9 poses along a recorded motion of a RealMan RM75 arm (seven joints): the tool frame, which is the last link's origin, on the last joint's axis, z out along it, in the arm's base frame.
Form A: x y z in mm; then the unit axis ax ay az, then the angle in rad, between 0 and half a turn.
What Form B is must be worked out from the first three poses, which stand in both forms.
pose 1, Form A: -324, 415, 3, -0.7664, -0.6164, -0.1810, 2.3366
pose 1, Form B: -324, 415, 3, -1.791, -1.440, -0.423
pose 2, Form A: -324, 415, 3, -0.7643, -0.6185, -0.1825, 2.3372
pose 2, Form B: -324, 415, 3, -1.786, -1.446, -0.427
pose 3, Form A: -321, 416, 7, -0.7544, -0.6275, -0.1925, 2.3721
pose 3, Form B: -321, 416, 7, -1.790, -1.489, -0.457
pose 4, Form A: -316, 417, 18, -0.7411, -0.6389, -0.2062, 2.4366
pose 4, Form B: -316, 417, 18, -1.806, -1.557, -0.502
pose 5, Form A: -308, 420, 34, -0.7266, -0.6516, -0.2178, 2.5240
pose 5, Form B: -308, 420, 34, -1.834, -1.645, -0.550
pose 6, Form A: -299, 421, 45, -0.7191, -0.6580, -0.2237, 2.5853
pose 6, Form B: -299, 421, 45, -1.859, -1.701, -0.578
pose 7, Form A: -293, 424, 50, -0.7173, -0.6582, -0.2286, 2.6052
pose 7, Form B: -293, 424, 50, -1.869, -1.715, -0.596
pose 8, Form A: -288, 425, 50, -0.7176, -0.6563, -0.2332, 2.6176
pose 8, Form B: -288, 425, 50, -1.878, -1.718, -0.610
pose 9, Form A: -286, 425, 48, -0.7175, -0.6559, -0.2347, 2.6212
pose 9, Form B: -286, 425, 48, -1.881, -1.719, -0.615
